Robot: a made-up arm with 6 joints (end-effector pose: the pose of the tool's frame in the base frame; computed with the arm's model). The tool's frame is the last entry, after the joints. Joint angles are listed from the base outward.
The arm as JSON. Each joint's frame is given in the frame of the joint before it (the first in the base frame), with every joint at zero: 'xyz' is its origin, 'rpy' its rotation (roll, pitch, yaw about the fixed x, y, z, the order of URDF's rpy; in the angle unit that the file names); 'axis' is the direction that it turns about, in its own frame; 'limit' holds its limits. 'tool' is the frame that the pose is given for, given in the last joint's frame.
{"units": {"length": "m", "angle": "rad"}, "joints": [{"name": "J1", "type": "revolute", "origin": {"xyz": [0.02, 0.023, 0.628], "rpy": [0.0, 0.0, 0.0]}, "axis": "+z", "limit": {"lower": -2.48, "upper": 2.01}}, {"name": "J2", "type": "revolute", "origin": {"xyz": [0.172, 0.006, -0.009], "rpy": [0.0, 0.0, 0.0]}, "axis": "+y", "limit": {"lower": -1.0, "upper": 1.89}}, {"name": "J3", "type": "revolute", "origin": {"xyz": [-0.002, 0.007, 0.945], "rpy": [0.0, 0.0, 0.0]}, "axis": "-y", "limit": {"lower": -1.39, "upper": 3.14}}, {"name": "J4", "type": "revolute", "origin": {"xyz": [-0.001, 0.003, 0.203], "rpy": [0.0, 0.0, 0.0]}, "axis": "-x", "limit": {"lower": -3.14, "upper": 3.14}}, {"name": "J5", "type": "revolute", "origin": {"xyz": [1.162, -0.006, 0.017], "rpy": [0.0, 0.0, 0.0]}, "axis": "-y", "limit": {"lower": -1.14, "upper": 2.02}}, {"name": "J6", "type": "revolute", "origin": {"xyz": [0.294, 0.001, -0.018], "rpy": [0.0, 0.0, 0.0]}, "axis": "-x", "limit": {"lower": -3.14, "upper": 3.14}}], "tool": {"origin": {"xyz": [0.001, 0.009, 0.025], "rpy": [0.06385, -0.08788, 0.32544]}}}
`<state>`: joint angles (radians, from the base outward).
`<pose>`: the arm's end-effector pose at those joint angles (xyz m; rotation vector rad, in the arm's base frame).
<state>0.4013 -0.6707 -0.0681 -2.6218 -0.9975 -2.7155</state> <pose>0.3381 0.3329 2.4262 -0.7906 -1.6912 0.3810</pose>
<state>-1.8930 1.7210 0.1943 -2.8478 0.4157 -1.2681</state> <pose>-0.3695 -1.1506 -0.9478 0.4056 1.4284 0.6925</pose>
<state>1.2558 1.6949 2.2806 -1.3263 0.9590 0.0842</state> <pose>0.8845 1.9120 1.4636 1.9357 -0.5845 0.7240</pose>
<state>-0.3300 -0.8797 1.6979 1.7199 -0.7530 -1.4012</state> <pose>-1.7897 0.4674 1.7350 0.0224 -2.6376 -0.5945</pose>
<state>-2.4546 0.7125 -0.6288 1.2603 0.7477 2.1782</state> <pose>-0.8992 -0.9880 0.0250 -1.1274 1.7822 0.3172</pose>
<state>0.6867 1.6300 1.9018 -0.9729 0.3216 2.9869</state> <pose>1.9473 1.5432 1.1803 -1.7817 -0.4084 0.1659</pose>
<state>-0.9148 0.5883 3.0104 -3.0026 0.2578 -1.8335</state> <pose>-0.2419 0.4231 2.2699 -1.8309 -1.1026 -1.7778</pose>
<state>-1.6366 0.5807 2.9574 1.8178 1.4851 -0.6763</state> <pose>0.3577 0.2602 2.1257 3.0036 -0.7875 0.2755</pose>
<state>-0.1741 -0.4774 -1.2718 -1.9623 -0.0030 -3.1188</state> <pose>0.9131 -0.0872 0.5587 -0.8434 0.8947 0.6105</pose>
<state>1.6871 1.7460 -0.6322 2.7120 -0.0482 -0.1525</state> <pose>-0.0217 0.2038 -0.6899 1.0340 -0.0406 -1.3004</pose>
